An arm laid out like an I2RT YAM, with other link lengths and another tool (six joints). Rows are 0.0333 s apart.
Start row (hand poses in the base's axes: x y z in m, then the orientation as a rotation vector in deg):
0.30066, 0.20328, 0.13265, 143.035, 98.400, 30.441
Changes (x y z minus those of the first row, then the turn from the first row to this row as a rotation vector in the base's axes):
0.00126, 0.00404, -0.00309, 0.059, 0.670, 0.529
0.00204, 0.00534, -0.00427, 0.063, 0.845, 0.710
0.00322, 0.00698, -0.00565, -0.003, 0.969, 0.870
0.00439, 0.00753, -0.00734, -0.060, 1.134, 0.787
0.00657, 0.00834, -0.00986, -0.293, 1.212, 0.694
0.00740, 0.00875, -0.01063, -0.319, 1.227, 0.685
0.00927, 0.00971, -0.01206, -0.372, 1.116, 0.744
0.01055, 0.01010, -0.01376, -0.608, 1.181, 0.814
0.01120, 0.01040, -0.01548, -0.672, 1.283, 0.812
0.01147, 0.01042, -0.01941, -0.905, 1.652, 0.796
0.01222, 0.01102, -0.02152, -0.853, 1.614, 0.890
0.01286, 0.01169, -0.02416, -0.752, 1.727, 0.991
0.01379, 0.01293, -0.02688, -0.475, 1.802, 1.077
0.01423, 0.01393, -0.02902, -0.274, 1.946, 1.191
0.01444, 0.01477, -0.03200, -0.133, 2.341, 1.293
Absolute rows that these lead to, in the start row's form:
0.30192, 0.20732, 0.12956, 143.154, 99.351, 29.763
0.30270, 0.20862, 0.12838, 143.145, 99.654, 29.578
0.30388, 0.21026, 0.12700, 143.068, 99.900, 29.380
0.30505, 0.21081, 0.12531, 143.204, 99.836, 29.125
0.30723, 0.21162, 0.12279, 143.167, 99.698, 28.796
0.30806, 0.21203, 0.12202, 143.166, 99.686, 28.752
0.30993, 0.21299, 0.12059, 143.010, 99.718, 28.834
0.31121, 0.21338, 0.11889, 142.842, 99.793, 28.530
0.31186, 0.21368, 0.11717, 142.870, 99.814, 28.348
0.31213, 0.21370, 0.11324, 142.973, 99.877, 27.686
0.31288, 0.21430, 0.11113, 142.914, 99.999, 27.788
0.31352, 0.21497, 0.10849, 142.986, 100.190, 27.763
0.31445, 0.21621, 0.10577, 143.163, 100.381, 27.954
0.31489, 0.21721, 0.10363, 143.314, 100.618, 27.992
0.31510, 0.21805, 0.10065, 143.604, 100.915, 27.674

